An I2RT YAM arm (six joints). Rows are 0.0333 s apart.
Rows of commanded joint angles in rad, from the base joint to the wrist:
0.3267 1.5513 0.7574 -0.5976 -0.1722 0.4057
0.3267 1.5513 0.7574 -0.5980 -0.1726 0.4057
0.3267 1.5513 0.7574 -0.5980 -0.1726 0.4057
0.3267 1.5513 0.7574 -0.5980 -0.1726 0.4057
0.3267 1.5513 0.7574 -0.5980 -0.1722 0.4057
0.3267 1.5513 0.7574 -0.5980 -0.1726 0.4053
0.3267 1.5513 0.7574 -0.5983 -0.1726 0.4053
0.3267 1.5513 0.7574 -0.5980 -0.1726 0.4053
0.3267 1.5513 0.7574 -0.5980 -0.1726 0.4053
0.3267 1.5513 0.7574 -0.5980 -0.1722 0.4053
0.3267 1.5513 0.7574 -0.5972 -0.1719 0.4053
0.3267 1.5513 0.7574 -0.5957 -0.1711 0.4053
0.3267 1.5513 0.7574 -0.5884 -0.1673 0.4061
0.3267 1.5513 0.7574 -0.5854 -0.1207 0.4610
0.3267 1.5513 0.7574 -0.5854 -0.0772 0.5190
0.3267 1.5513 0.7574 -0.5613 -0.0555 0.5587
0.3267 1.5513 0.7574 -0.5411 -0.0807 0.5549
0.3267 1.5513 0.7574 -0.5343 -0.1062 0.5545
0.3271 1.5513 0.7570 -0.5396 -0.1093 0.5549
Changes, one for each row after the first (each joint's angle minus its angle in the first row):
0.0000 0.0000 0.0000 -0.0004 -0.0004 0.0000
0.0000 0.0000 0.0000 -0.0004 -0.0004 0.0000
0.0000 0.0000 0.0000 -0.0004 -0.0004 0.0000
0.0000 0.0000 0.0000 -0.0004 0.0000 0.0000
0.0000 0.0000 0.0000 -0.0004 -0.0004 -0.0004
0.0000 0.0000 0.0000 -0.0007 -0.0004 -0.0004
0.0000 0.0000 0.0000 -0.0004 -0.0004 -0.0004
0.0000 0.0000 0.0000 -0.0004 -0.0004 -0.0004
0.0000 0.0000 0.0000 -0.0004 0.0000 -0.0004
0.0000 0.0000 0.0000 0.0004 0.0003 -0.0004
0.0000 0.0000 0.0000 0.0019 0.0011 -0.0004
0.0000 0.0000 0.0000 0.0092 0.0049 0.0004
0.0000 0.0000 0.0000 0.0122 0.0515 0.0553
0.0000 0.0000 0.0000 0.0122 0.0950 0.1133
0.0000 0.0000 0.0000 0.0363 0.1167 0.1530
0.0000 0.0000 0.0000 0.0565 0.0915 0.1492
0.0000 0.0000 0.0000 0.0633 0.0660 0.1488
0.0004 0.0000 -0.0004 0.0580 0.0629 0.1492

